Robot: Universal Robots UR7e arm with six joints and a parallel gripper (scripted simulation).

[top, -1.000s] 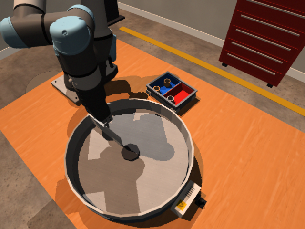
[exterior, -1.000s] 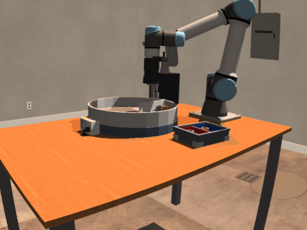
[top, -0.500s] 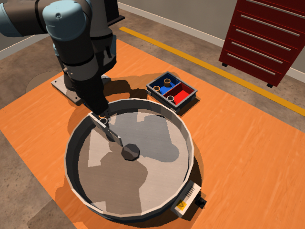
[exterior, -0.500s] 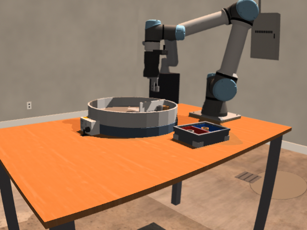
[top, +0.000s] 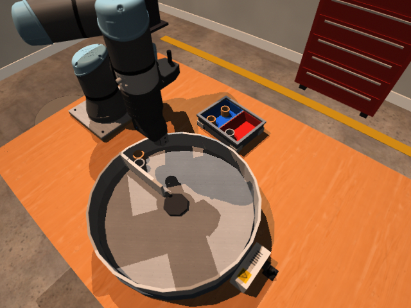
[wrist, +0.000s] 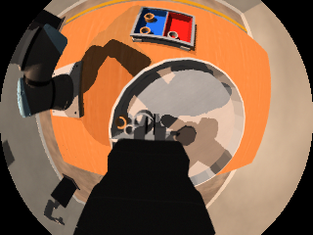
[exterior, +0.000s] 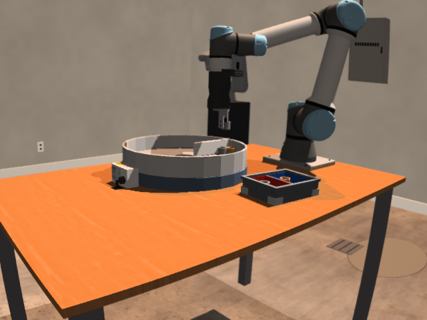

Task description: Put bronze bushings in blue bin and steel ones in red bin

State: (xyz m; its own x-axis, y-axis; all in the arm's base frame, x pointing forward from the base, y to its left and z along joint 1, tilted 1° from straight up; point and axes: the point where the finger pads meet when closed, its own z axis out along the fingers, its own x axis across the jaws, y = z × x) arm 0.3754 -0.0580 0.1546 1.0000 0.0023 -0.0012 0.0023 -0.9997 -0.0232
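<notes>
Right now the bin is 20 mm ahead of my hand, 280 mm to the left of it and 150 mm below it. Also, from my hand: turntable (100 mm ahead, 80 mm to the right, 120 mm below).
</notes>
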